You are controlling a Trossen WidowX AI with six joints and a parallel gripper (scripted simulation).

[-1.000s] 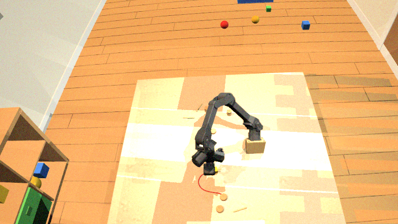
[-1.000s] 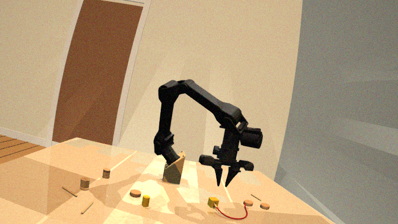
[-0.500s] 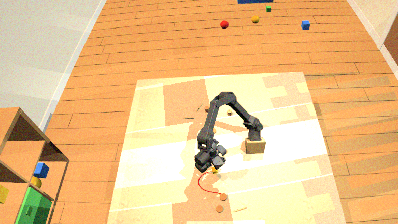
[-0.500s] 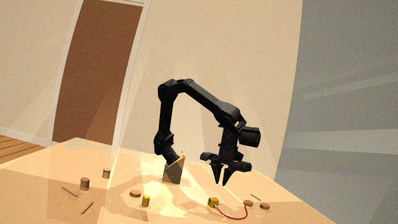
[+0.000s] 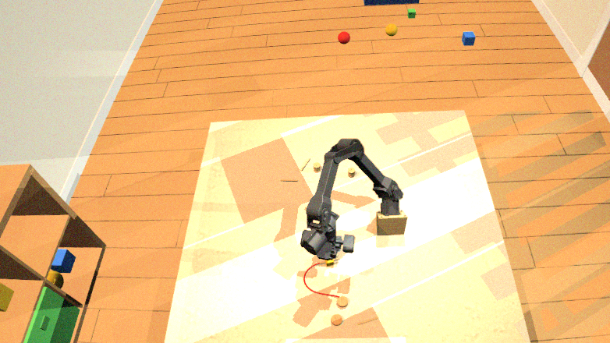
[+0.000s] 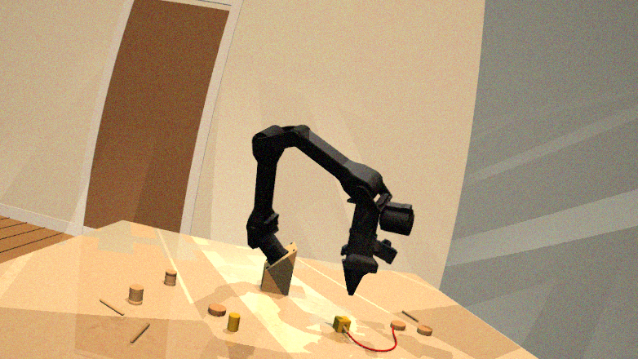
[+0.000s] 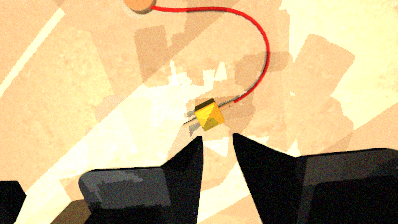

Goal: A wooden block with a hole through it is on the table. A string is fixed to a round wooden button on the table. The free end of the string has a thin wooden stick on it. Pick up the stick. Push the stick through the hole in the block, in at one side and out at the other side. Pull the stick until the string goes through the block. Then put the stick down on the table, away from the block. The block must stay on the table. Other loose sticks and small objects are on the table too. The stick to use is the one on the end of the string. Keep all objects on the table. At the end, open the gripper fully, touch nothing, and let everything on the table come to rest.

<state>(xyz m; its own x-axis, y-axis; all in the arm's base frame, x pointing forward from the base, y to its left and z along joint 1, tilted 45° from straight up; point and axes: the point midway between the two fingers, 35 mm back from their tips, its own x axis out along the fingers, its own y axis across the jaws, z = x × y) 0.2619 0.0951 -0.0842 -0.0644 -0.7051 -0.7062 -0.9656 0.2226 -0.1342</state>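
My gripper tip is now 8 cm above the yellow wooden block. Also, from my gripper tip: thin wooden stick (8 cm below, 1 cm ahead); yellow cylinder (25 cm to the right, 8 cm below, 5 cm ahead); round button (17 cm to the left, 9 cm below, 3 cm behind).
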